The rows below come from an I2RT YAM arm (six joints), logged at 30 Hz.
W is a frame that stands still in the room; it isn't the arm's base.
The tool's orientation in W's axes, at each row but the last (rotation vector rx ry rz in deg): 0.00, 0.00, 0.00; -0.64, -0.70, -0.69; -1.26, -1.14, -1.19; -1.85, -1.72, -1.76; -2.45, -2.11, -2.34; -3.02, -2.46, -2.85; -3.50, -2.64, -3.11; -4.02, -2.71, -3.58
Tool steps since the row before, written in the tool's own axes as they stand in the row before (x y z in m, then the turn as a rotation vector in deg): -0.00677, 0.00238, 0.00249, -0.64, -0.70, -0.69; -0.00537, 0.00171, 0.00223, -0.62, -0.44, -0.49; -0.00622, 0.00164, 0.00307, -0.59, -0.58, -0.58; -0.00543, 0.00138, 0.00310, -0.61, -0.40, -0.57; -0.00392, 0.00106, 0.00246, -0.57, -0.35, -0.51; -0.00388, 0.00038, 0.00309, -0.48, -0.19, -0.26; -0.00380, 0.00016, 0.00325, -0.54, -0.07, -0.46; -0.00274, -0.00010, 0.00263, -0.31, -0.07, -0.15
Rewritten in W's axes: -0.00677, 0.00238, 0.00249, -0.64, -0.70, -0.69; -0.00538, 0.00180, 0.00214, -0.62, -0.44, -0.49; -0.00624, 0.00184, 0.00291, -0.59, -0.58, -0.58; -0.00547, 0.00164, 0.00289, -0.61, -0.40, -0.58; -0.00396, 0.00132, 0.00226, -0.57, -0.35, -0.52; -0.00398, 0.00073, 0.00289, -0.48, -0.18, -0.27; -0.00393, 0.00056, 0.00305, -0.52, -0.07, -0.48; -0.00286, 0.00025, 0.00249, -0.31, -0.06, -0.16
